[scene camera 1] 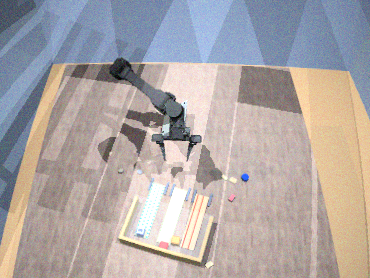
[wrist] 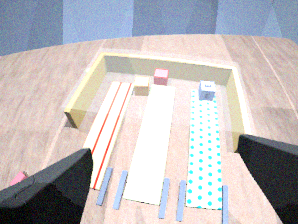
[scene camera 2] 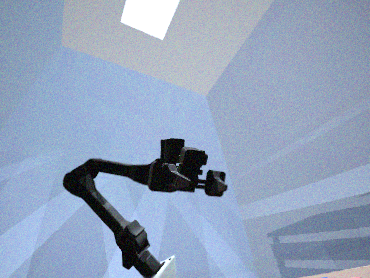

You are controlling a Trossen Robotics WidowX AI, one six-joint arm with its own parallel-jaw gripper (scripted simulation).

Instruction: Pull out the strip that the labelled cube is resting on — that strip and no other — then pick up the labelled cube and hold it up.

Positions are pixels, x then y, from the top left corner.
The gripper shows in scene camera 1 [176, 161], in the wrist view and in scene camera 2. One and the same spot on the gripper: [wrist: 65, 185] is [scene camera 2: 218, 182].
